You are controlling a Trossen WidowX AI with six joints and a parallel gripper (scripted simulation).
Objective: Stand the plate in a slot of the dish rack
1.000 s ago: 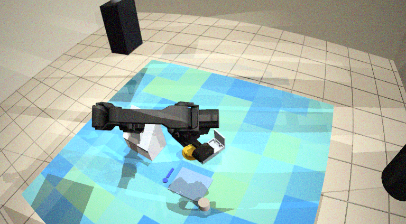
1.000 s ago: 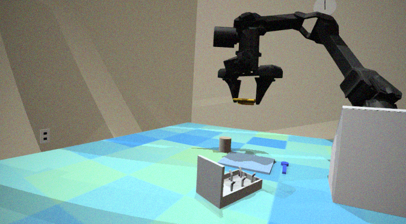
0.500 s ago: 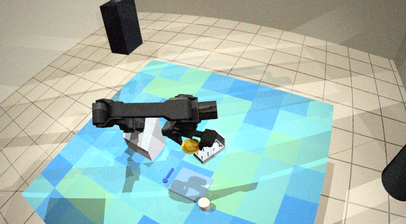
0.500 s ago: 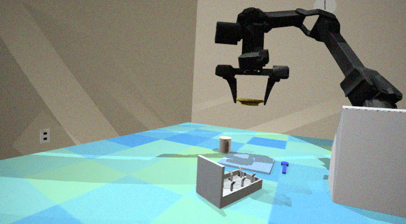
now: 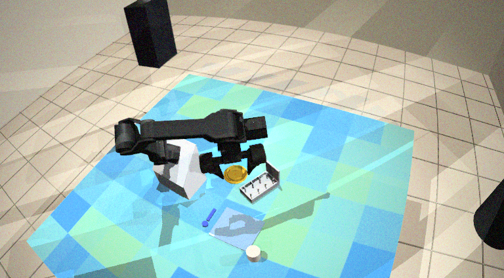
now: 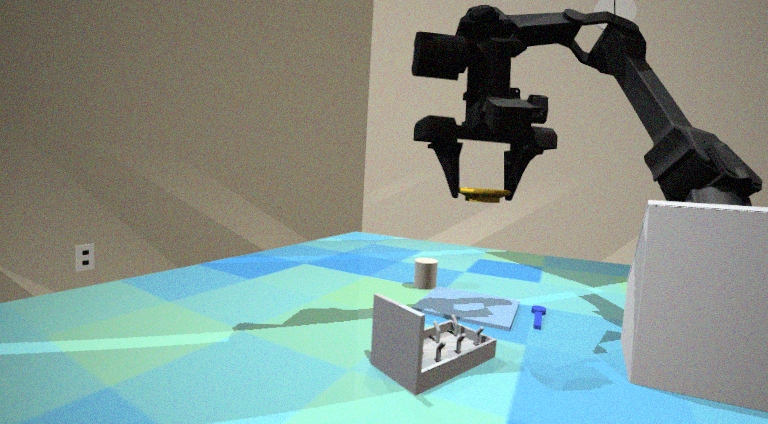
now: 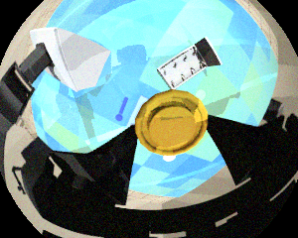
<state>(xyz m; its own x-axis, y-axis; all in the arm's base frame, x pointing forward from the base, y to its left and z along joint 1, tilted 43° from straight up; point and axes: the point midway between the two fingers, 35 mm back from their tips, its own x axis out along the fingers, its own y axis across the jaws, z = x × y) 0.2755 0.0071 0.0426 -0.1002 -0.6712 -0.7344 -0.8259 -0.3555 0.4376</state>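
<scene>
Right now my gripper tip is 16 cm above the grey dish rack, 10 cm to the right of it and 2 cm short of it. Also, from my gripper tip: grey-blue slab (18 cm below, 9 cm to the right, 2 cm ahead); blue piece (18 cm below, 10 cm to the right, 9 cm behind); yellow plate (1 cm above).
</scene>
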